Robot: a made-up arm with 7 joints.
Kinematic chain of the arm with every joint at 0, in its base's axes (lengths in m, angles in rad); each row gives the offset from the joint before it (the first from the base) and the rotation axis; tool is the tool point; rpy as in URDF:
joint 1: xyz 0 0 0.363 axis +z
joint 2: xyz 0 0 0 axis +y
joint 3: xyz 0 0 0.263 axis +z
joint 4: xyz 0.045 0 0 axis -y
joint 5: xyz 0.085 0 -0.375 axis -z
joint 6: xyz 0 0 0 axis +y
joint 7: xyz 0.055 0 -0.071 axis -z
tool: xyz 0 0 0 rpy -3.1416 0 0
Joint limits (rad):
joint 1: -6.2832..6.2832
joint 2: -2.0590..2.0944
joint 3: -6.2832..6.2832
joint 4: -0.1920..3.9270
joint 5: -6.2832..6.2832
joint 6: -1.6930..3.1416
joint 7: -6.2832..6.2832
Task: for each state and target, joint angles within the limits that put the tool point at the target. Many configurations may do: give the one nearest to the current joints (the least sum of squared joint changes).
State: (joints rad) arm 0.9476 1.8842 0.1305 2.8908 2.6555 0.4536 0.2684
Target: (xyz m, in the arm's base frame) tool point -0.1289 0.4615 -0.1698
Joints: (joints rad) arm 1.5745 2.0251 0.4701 2.4203 2.6974 0.3532 0.2684
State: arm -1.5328 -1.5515 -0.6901 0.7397 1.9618 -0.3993 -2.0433
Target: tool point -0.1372 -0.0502 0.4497
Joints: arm -1.8375 -1.8207 -0.5500 0.1189 2.2722 -0.9425 -2.0433
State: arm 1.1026 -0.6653 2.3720 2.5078 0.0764 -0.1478 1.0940
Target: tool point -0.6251 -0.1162 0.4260
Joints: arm 0.8023 -0.8237 2.2775 1.5962 0.1073 -0.1369 1.0940
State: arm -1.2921 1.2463 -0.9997 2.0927 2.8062 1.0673 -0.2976
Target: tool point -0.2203 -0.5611 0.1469
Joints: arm -1.2573 1.3400 -0.9010 1.6294 2.7853 1.0150 -0.2976
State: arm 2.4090 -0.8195 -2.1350 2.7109 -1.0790 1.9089 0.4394
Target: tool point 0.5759 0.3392 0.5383
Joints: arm 3.3141 -1.0402 -1.9674 2.4472 -1.0854 1.5472 0.4394
